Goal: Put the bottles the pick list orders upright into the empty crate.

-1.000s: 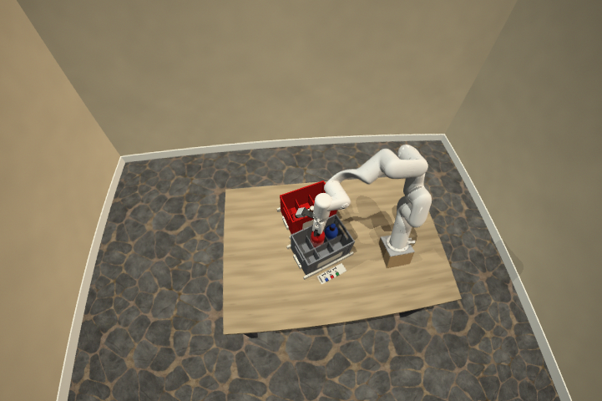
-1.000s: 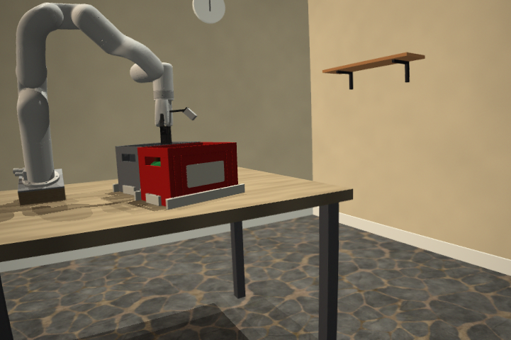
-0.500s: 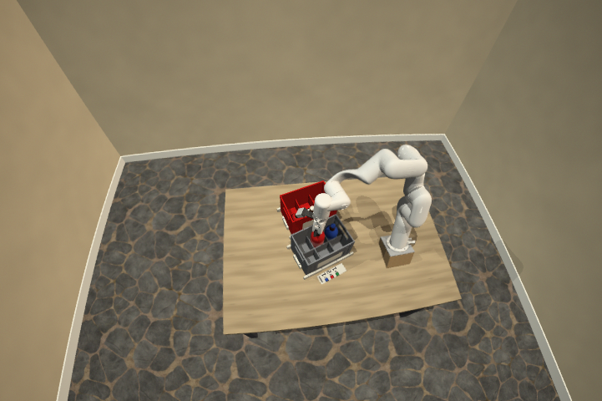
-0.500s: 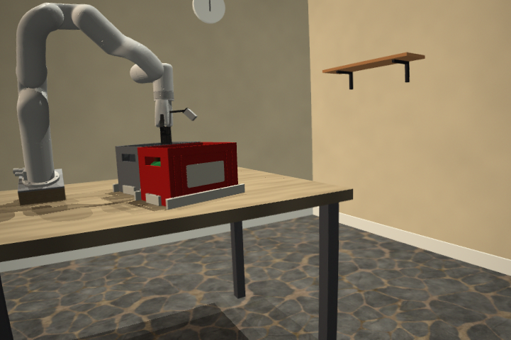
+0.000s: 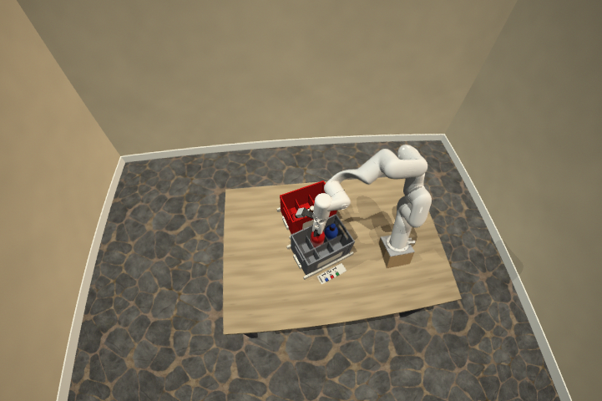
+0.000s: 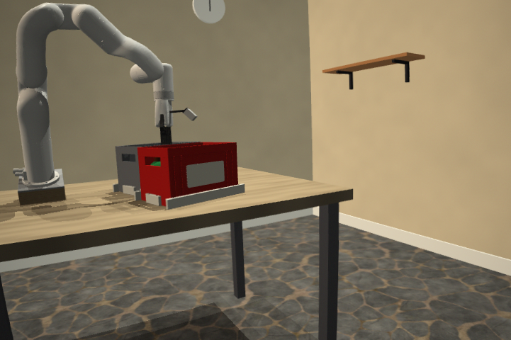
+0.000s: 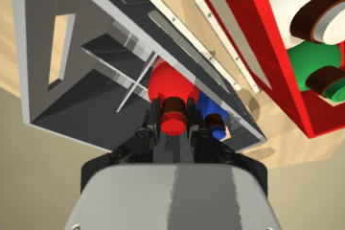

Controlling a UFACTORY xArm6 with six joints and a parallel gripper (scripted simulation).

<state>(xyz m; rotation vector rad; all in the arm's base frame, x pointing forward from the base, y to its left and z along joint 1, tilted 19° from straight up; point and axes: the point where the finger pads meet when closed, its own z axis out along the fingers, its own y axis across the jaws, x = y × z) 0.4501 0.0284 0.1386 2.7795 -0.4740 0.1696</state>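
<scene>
Now: the grey crate 3 cm behind my hand, 4 cm to the left of it and 10 cm below it. Also, from my hand: green-label bottle (5 cm behind, 18 cm to the right, 10 cm below); white-label bottle (3 cm ahead, 15 cm to the right, 10 cm below); blue bottle (8 cm behind, 4 cm to the right, 10 cm below).
</scene>
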